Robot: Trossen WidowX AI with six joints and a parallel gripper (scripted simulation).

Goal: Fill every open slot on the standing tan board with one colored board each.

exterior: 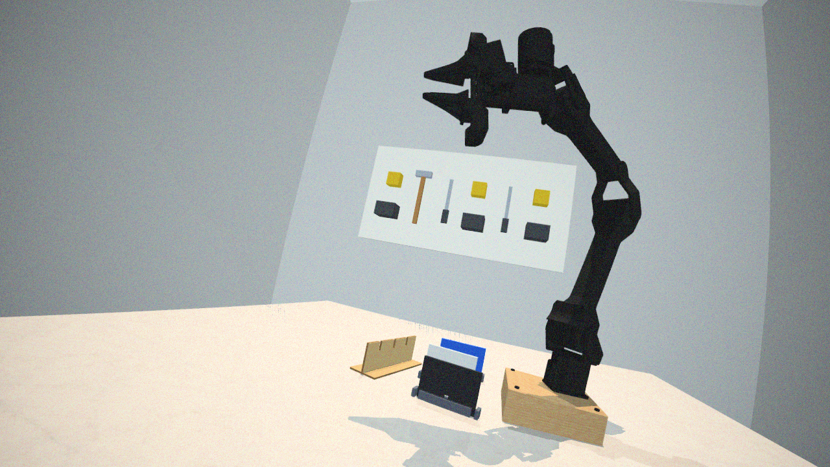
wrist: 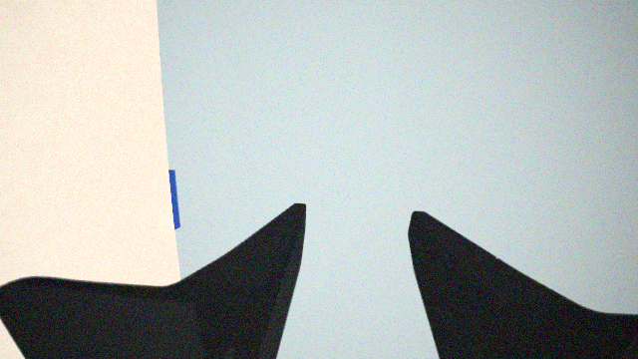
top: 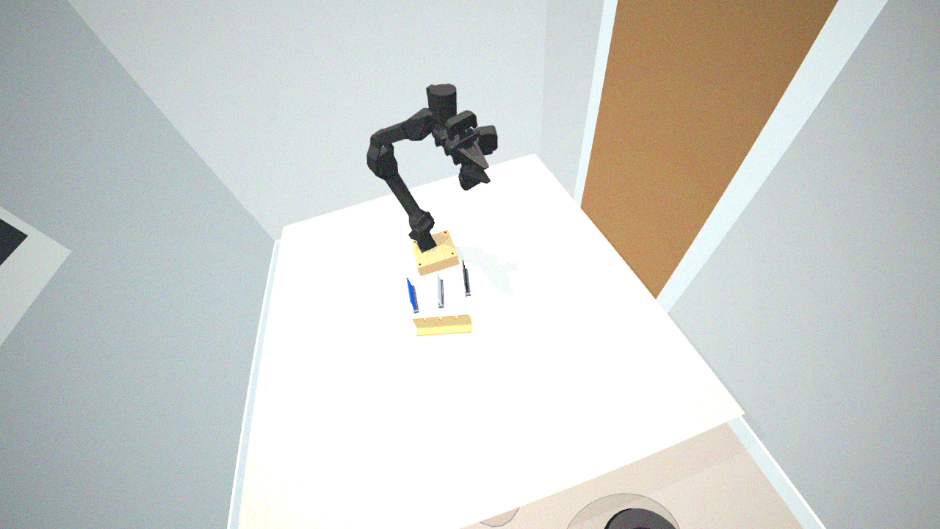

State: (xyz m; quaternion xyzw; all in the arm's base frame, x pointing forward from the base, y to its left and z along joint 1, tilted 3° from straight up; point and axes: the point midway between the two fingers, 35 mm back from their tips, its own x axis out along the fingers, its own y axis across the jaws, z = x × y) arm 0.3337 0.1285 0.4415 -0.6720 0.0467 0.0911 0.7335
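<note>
My gripper tip is 160 mm past the blue board, 250 mm to the left of it and 470 mm above it. Also, from my gripper tip: tan board (20 mm behind, 200 mm to the right, 480 mm below); black board (130 mm behind, 60 mm to the right, 470 mm below).
</note>
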